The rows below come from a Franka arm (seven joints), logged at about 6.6 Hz.
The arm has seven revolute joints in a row. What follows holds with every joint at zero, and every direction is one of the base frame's. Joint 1 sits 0.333 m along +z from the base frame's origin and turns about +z. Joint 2 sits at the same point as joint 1 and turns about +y. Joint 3 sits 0.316 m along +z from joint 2 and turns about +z. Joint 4 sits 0.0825 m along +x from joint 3 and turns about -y. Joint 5 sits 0.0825 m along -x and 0.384 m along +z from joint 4 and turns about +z. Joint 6 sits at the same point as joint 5 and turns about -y. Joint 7 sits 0.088 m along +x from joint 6 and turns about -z. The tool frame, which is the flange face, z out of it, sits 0.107 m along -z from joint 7; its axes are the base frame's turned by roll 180, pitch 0 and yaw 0 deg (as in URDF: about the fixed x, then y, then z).
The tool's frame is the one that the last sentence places.
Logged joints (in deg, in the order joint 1, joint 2, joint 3, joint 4, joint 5, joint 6, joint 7), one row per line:
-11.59 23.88 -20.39 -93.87 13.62 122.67 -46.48
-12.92 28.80 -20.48 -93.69 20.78 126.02 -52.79
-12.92 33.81 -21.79 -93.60 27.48 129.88 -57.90
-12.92 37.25 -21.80 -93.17 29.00 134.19 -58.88
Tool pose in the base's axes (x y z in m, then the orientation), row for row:
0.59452 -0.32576 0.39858 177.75 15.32 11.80
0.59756 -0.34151 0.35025 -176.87 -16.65 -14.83
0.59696 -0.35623 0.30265 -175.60 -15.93 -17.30
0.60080 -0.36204 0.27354 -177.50 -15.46 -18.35
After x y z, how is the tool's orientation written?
As a rotation vector, in degrees.
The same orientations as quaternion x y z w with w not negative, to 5 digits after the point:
0.99408 0.08568 0.06599 0.01048
-0.99203 -0.09339 -0.08318 0.01510
-0.99085 -0.08989 -0.09762 0.02471
-0.99096 -0.08631 -0.10245 0.00773

